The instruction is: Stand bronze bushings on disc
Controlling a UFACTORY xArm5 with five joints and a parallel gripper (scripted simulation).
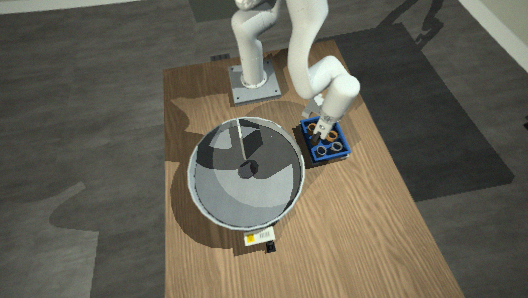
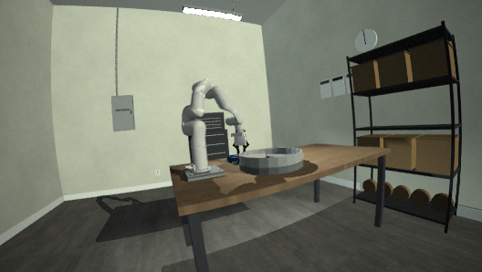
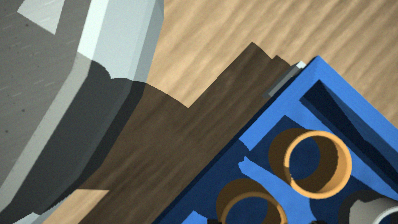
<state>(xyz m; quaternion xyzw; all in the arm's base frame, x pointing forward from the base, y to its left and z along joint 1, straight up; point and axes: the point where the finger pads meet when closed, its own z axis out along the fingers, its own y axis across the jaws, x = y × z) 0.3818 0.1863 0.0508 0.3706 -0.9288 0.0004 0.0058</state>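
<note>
Right now the blue crate is 60 mm below my hand and 30 mm to the left of it. Round my hand: grey turntable disc (310 mm to the right, 70 mm ahead, 30 mm below).
</note>
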